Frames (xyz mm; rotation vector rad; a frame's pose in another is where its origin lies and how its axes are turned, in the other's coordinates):
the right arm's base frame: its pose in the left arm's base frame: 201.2 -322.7 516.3 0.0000 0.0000 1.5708
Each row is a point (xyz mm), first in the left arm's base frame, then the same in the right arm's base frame.
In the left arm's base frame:
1: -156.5 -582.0 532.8
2: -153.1 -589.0 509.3
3: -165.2 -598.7 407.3
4: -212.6 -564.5 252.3
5: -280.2 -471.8 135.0
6: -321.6 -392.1 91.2
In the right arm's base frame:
1: -259.3 357.7 16.5
2: -266.3 354.3 -7.0
3: -276.0 366.4 -109.0
4: -241.8 413.8 -264.0
5: -149.1 481.4 -381.3
6: -69.4 522.8 -425.1

